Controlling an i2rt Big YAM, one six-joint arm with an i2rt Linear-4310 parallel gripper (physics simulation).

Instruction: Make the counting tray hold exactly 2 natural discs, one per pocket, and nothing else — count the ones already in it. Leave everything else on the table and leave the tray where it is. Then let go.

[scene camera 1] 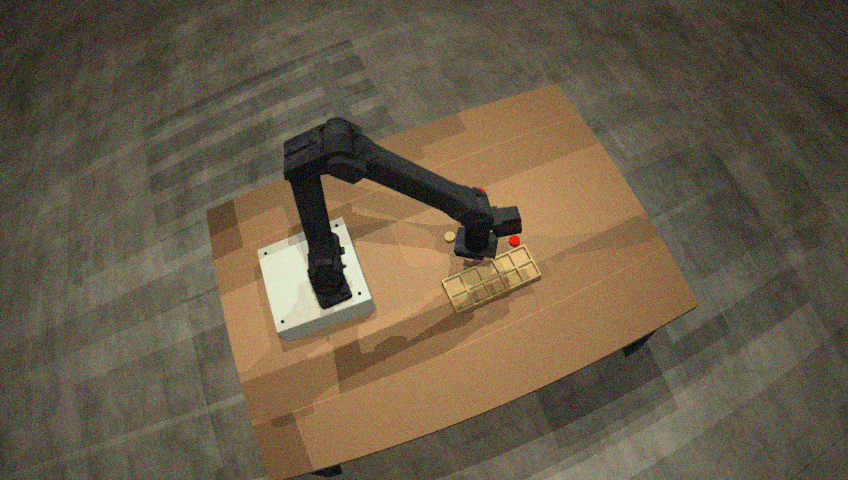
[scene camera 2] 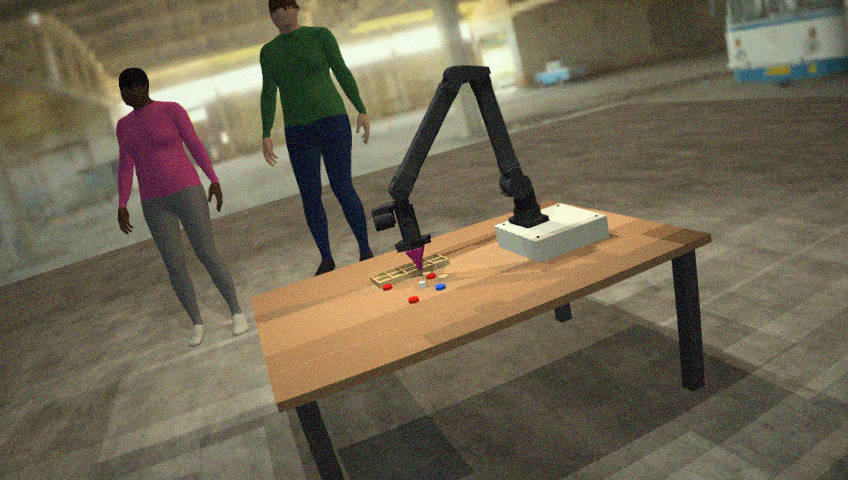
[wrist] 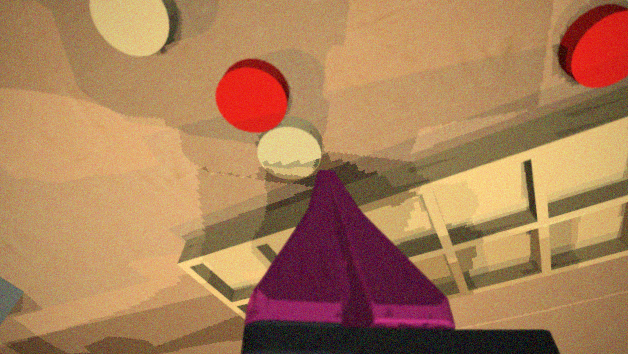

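The natural counting tray (scene camera 1: 499,295) (scene camera 2: 395,280) (wrist: 543,240) has two rows of pockets. I make out no disc in its visible pockets; my fingers hide some in the wrist view. My gripper (scene camera 2: 420,270) (wrist: 324,180) is shut and empty, pointing down, its tips overlapping the strip beside the tray's long side in the wrist view. A natural disc (wrist: 289,150) lies on the table by that side, just left of the fingertips in the wrist view, against or very near a red disc (wrist: 252,97) (scene camera 2: 430,275). Another natural disc (scene camera 1: 449,236) (scene camera 2: 442,275) (wrist: 131,25) lies farther from the tray.
A second red disc (scene camera 1: 514,240) (scene camera 2: 387,287) (wrist: 600,50) lies near the tray's far end. A third red disc (scene camera 1: 481,190) (scene camera 2: 412,299), a blue disc (scene camera 2: 440,286) and a small white block (scene camera 2: 422,284) lie outside the tray. The arm stands on a white base (scene camera 1: 291,291) (scene camera 2: 565,237).
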